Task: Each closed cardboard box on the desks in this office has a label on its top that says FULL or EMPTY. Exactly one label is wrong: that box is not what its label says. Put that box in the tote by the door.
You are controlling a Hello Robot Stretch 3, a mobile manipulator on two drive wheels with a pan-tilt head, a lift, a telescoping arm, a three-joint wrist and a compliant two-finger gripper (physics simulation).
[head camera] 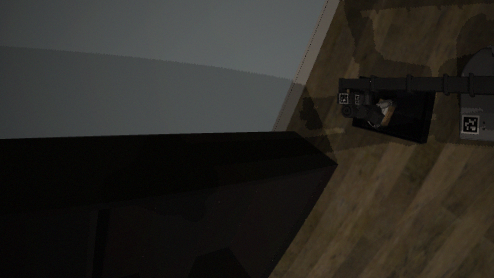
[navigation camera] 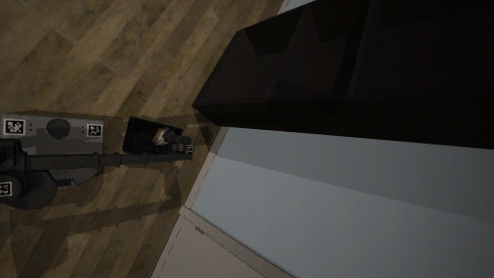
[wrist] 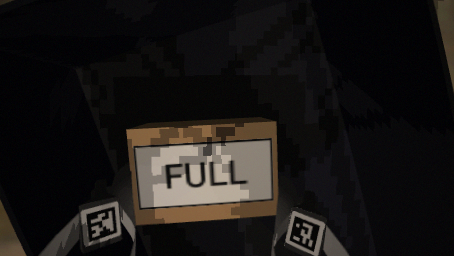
I see my gripper [wrist: 208,189], a black tote [head camera: 411,119] and a dark bookshelf [head camera: 91,199].
The black tote shows as well in the navigation camera view [navigation camera: 139,134] and in the wrist view [wrist: 355,98]. The dark bookshelf shows as well in the navigation camera view [navigation camera: 412,78].
